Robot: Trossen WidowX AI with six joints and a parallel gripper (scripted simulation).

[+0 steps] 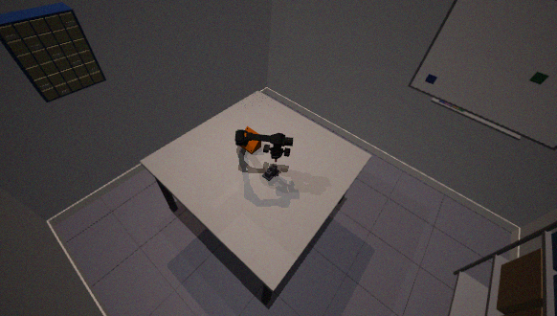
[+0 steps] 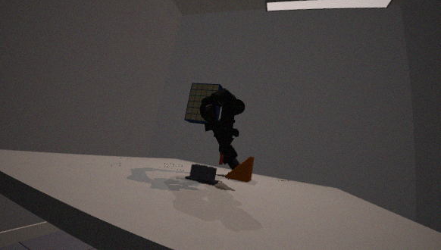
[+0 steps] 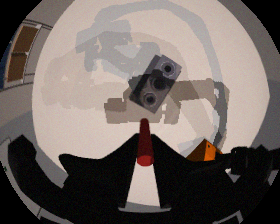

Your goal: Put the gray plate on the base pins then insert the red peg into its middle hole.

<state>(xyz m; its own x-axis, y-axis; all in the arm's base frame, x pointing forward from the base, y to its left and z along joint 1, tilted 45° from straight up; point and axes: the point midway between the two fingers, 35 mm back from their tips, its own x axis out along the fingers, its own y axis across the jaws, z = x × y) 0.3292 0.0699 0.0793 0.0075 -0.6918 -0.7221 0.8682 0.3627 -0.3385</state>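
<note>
Now: gripper tip 10 mm short of the dark block, 60 mm to the left of it and 70 mm above it. Round my gripper tip: red peg (right at my gripper tip).
</note>
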